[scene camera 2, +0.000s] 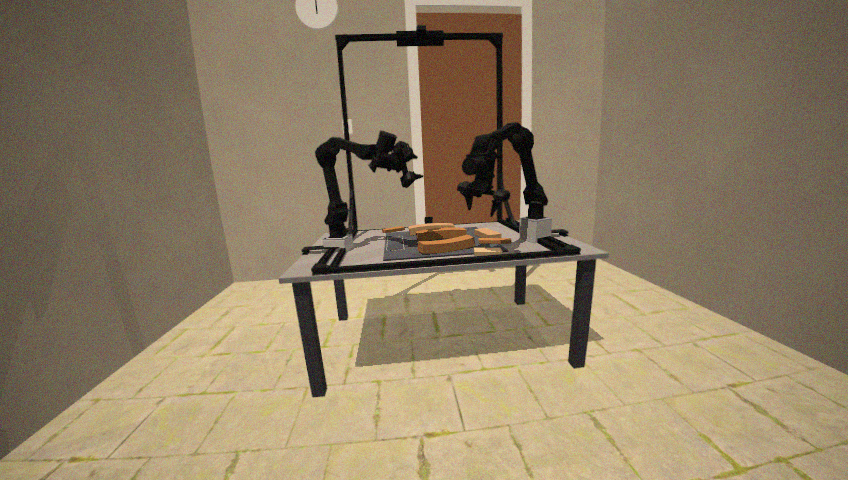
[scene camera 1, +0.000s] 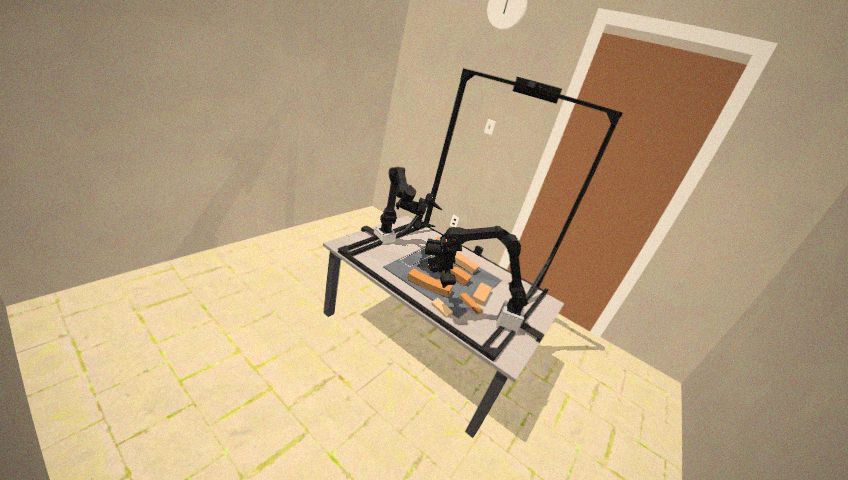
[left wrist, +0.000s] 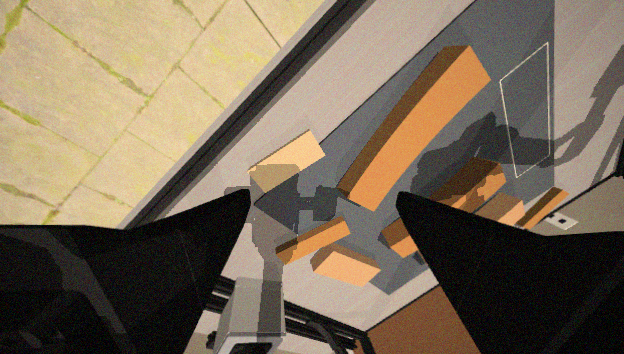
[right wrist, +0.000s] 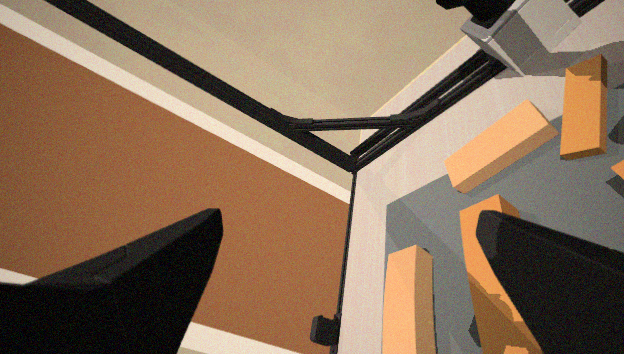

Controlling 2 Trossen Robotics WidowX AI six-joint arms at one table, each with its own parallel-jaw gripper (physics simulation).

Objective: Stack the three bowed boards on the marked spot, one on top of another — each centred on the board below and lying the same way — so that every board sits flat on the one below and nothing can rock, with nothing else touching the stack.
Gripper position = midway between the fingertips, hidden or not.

The left gripper (scene camera 2: 480, 213) is open, holding nothing. Also in view: a tan block (left wrist: 303, 150). The right gripper (scene camera 2: 420, 167) is open, holding nothing.
